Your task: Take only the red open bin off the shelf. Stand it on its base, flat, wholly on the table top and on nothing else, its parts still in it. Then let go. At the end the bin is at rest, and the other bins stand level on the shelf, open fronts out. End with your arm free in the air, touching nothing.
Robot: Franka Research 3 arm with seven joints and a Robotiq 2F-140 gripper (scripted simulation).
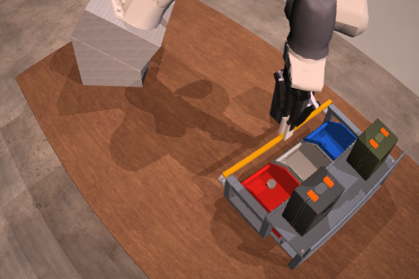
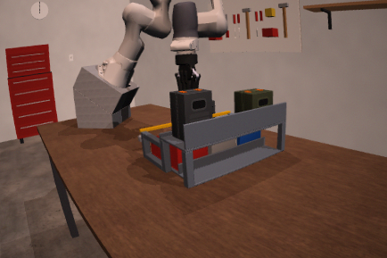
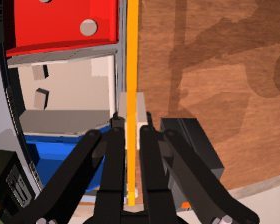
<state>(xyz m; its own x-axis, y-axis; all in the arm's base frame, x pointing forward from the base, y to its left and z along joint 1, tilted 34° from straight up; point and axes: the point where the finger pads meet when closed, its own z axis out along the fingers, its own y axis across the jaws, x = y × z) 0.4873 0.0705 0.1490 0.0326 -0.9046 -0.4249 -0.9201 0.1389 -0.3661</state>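
Right now the white bin is 11 cm ahead of my hand and 7 cm below it. Round my hand: blue bin (12 cm to the left, 10 cm ahead, 7 cm below); yellow bar (3 cm below); red bin (11 cm to the right, 11 cm ahead, 7 cm below).
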